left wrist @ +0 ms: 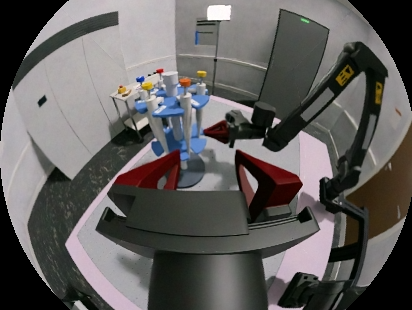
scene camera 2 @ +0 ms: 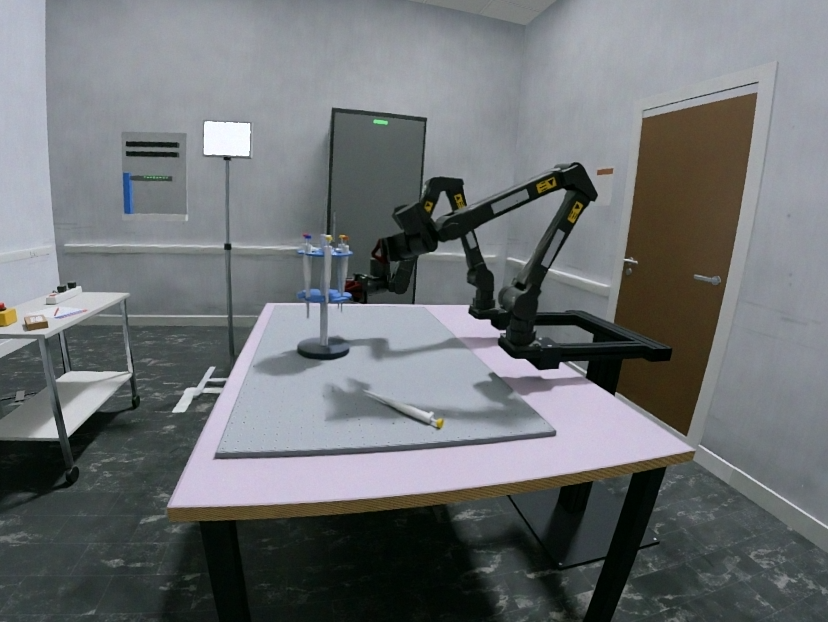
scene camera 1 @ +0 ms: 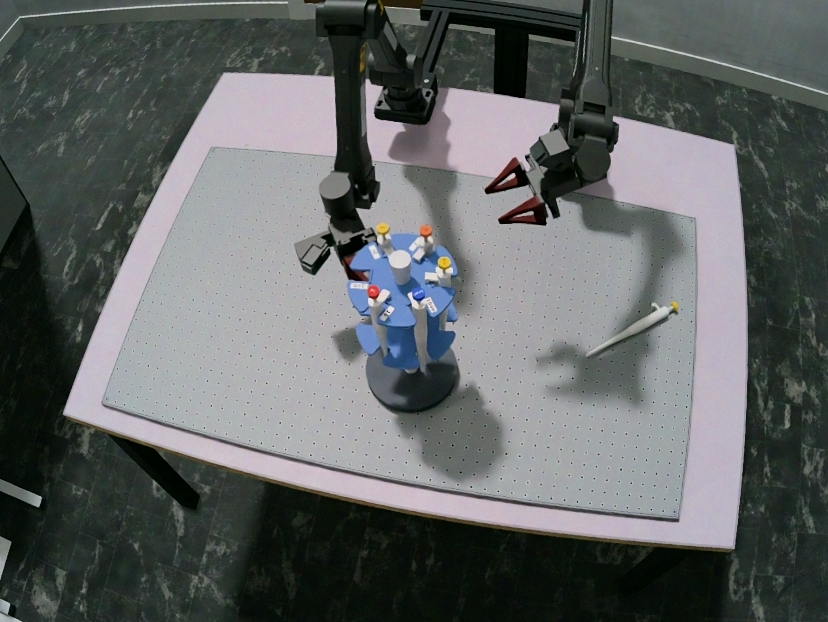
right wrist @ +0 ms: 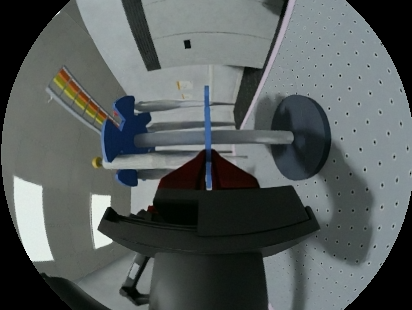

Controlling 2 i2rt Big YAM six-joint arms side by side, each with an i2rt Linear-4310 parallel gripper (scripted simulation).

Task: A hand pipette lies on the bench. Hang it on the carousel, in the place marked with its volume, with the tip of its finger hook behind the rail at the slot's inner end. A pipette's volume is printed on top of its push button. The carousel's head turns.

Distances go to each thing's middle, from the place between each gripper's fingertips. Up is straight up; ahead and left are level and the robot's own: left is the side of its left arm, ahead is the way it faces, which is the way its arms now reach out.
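My left hand [scene camera 1: 491, 206] is 22 cm short of the red-button pipette [scene camera 1: 376, 299], 11 cm to the left of it and 7 cm above it. Counted from my right hand, the pipette is 9 cm ahead, 6 cm to the left and 8 cm above. So, going by its middle, the pipette is nearer to my right hand than to my left hand.
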